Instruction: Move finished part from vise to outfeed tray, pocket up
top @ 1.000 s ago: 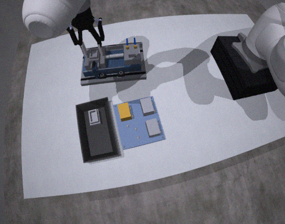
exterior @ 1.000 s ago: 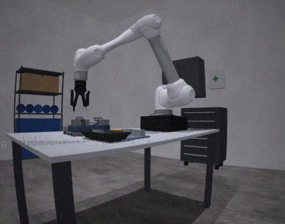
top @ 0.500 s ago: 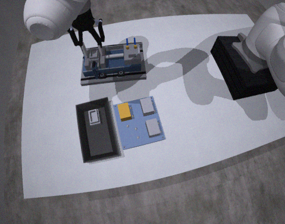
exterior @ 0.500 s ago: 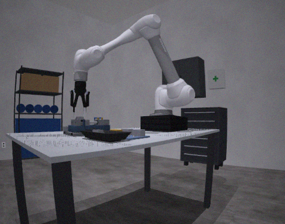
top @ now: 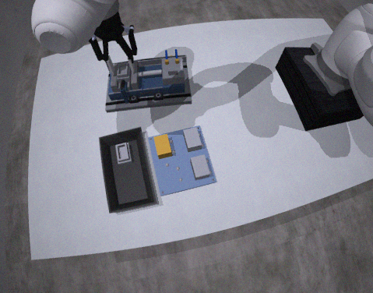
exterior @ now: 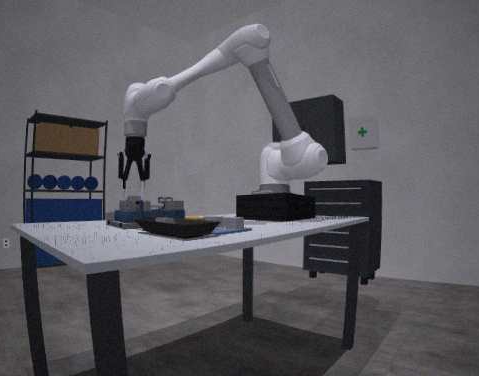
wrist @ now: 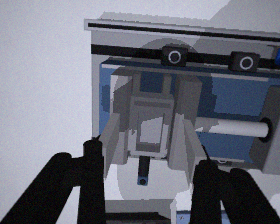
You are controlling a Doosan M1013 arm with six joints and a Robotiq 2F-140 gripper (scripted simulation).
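Now: hand 60 mm past the vise, 20 mm to the right of it and 100 mm above it. Also, from my hand: blue plate (80 mm behind, 320 mm to the left, 130 mm below); then yellow block (40 mm behind, 270 mm to the left, 110 mm below).
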